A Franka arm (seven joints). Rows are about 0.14 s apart.
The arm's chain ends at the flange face. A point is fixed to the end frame.
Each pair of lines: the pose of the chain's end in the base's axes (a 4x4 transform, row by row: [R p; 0 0 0 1], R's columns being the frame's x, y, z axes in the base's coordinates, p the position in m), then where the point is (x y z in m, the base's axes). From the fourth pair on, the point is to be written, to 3 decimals.
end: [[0.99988 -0.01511 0.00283 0.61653], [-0.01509 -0.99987 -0.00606 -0.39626], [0.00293 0.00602 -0.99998 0.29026], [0 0 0 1]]
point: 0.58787 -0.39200 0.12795
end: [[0.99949 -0.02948 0.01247 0.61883], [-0.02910 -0.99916 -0.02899 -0.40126], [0.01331 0.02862 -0.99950 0.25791], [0 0 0 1]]
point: 0.59181 -0.40032 0.09527
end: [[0.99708 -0.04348 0.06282 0.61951], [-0.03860 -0.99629 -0.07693 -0.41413], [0.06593 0.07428 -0.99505 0.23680], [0 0 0 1]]
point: 0.60079 -0.42070 0.07312
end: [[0.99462 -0.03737 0.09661 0.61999], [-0.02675 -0.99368 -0.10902 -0.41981], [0.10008 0.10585 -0.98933 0.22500], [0 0 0 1]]
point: 0.607 -0.432 0.061
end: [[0.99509 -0.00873 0.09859 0.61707], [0.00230 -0.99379 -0.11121 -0.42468], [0.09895 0.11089 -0.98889 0.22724], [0 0 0 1]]
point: 0.604 -0.438 0.063
